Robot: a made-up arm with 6 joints. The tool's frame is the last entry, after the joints. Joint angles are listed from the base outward. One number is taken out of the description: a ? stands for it. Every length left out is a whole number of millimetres.
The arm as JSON. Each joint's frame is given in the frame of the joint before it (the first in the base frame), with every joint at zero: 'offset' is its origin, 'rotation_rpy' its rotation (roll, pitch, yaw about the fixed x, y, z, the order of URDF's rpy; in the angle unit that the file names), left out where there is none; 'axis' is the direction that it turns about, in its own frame. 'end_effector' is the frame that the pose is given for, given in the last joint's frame.
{
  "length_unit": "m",
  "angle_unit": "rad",
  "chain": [
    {
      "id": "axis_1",
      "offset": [
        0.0,
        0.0,
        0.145
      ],
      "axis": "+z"
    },
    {
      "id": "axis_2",
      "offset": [
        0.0,
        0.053,
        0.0
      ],
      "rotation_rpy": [
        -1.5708,
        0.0,
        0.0
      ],
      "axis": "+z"
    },
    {
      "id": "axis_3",
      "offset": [
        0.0,
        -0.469,
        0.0
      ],
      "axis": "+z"
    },
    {
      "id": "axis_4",
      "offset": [
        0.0,
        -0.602,
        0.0
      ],
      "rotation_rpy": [
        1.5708,
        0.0,
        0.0
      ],
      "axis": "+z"
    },
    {
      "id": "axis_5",
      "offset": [
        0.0,
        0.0,
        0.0
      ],
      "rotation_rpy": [
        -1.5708,
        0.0,
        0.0
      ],
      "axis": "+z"
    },
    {
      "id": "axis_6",
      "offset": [
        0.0,
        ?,
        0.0
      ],
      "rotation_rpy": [
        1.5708,
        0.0,
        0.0
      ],
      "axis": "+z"
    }
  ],
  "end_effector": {
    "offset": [
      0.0,
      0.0,
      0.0
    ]
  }
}
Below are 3 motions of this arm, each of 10 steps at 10 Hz.
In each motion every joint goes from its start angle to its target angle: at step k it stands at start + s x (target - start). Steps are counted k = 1, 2, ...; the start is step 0. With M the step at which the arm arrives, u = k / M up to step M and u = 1 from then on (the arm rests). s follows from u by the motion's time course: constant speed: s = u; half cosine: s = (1 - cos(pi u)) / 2; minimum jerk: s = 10 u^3 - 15 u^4 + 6 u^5.
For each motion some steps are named. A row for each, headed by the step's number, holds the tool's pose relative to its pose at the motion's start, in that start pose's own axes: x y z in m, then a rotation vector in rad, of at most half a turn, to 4 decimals.
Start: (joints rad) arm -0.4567 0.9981 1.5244 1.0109 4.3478 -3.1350
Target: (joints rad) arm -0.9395 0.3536 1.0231 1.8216 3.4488 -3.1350
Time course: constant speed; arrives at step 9
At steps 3, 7, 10:
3: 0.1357 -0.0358 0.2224 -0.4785 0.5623 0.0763
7: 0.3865 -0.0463 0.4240 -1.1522 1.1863 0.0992
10: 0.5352 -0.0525 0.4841 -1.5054 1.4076 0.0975

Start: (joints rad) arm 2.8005 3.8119 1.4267 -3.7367 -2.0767 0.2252
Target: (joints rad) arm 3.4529 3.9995 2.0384 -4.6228 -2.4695 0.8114
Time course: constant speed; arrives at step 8
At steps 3, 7, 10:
3: 0.0567 0.0578 0.2012 -0.3377 -0.4080 0.2547
7: 0.0388 0.0726 0.4273 -0.8862 -0.6957 0.3587
10: 0.0231 0.0651 0.4725 -1.0220 -0.7055 0.3483

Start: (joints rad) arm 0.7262 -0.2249 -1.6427 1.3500 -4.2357 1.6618
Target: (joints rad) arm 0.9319 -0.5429 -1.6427 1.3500 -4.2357 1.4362
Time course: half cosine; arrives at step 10
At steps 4, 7, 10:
4: 0.0444 0.0265 -0.0800 -0.0925 -0.0595 -0.1488
7: 0.1083 0.0432 -0.1842 -0.2018 -0.1578 -0.3366
10: 0.1399 0.0443 -0.2310 -0.2473 -0.2106 -0.4205

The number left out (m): -0.167
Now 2 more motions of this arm.
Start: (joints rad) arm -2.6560 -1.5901 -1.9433 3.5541 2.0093 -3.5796
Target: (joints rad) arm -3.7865 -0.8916 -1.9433 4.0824 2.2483 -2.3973
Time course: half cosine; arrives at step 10
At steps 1, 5, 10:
1: -0.0077 -0.0044 -0.0045 0.0231 0.0165 -0.0024
5: -0.2100 0.0040 -0.0753 0.5471 0.1964 -0.0651
10: -0.4242 0.1925 -0.0254 1.1045 0.1175 -0.2060

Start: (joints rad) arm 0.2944 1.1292 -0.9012 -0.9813 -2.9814 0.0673
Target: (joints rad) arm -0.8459 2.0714 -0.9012 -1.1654 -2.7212 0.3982
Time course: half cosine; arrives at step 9
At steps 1, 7, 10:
1: -0.0270 0.0109 0.0052 0.0146 0.0295 0.0515
7: -0.7597 -0.2178 0.4344 0.3359 1.1203 1.3185
10: -0.8033 -0.3015 0.5342 0.3731 1.3130 1.4393

